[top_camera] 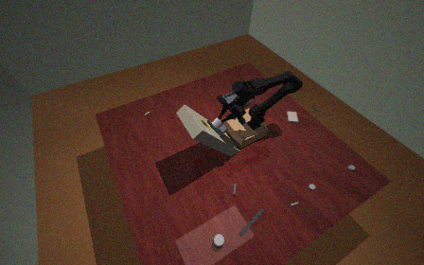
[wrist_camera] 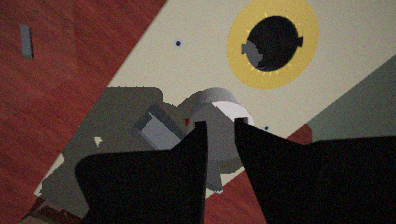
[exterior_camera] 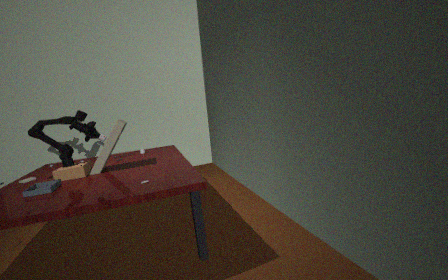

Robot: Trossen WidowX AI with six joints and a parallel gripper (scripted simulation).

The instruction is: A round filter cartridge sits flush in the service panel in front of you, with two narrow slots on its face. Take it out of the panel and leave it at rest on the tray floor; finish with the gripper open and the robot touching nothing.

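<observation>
The white round filter cartridge lies 2 cm below my gripper tip and 1 cm ahead of it. Also, from my gripper tip: tray (35 cm behind, 25 cm to the right, 23 cm below); white card (57 cm behind, 24 cm below, 9 cm to the left).
</observation>
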